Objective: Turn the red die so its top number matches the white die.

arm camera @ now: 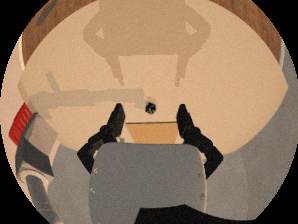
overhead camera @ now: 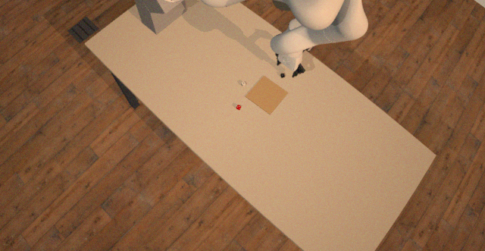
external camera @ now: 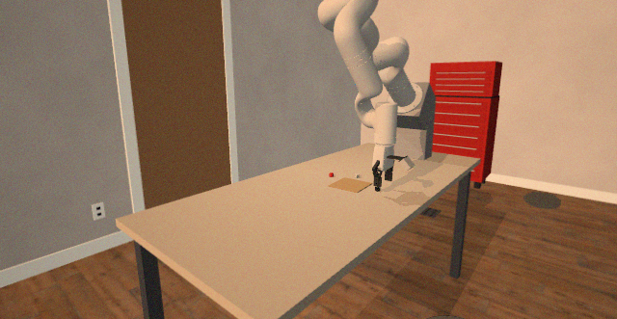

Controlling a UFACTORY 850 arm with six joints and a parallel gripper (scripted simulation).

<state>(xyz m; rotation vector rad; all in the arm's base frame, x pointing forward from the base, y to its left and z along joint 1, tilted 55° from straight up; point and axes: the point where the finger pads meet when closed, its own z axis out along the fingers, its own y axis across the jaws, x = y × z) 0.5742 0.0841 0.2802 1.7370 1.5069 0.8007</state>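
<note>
My hand is 4 cm above the black die, 2 cm to the left of it and 1 cm past it. Also, from my hand: white die: 15 cm to the right, 14 cm behind, 4 cm below; then mat: 15 cm to the right, 4 cm below, 3 cm behind; then red die: 27 cm to the right, 10 cm behind, 4 cm below.
</note>
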